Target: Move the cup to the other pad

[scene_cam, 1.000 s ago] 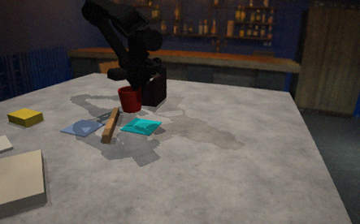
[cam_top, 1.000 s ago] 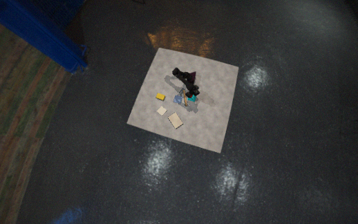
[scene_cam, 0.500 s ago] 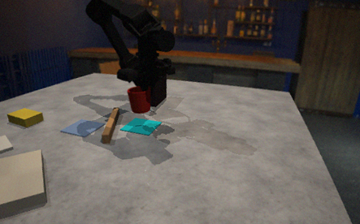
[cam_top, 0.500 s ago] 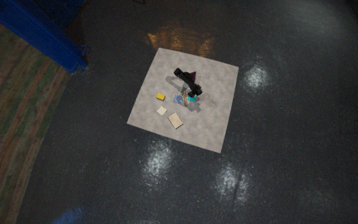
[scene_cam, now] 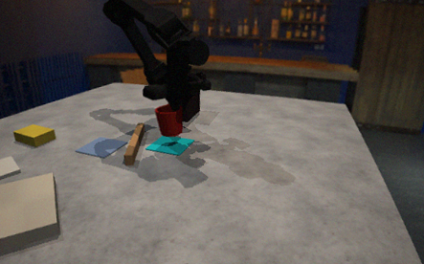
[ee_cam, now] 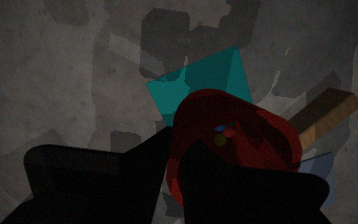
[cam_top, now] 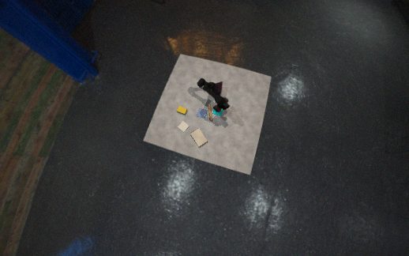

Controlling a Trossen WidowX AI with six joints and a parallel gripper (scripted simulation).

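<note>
My gripper tip is 30 mm short of the teal pad, 20 mm to the left of it and 80 mm above it. Round my gripper tip: light blue pad (120 mm ahead, 190 mm to the right, 80 mm below); red cup (30 mm ahead, 20 mm to the right); wooden bar (70 mm ahead, 100 mm to the right, 70 mm below).
</note>
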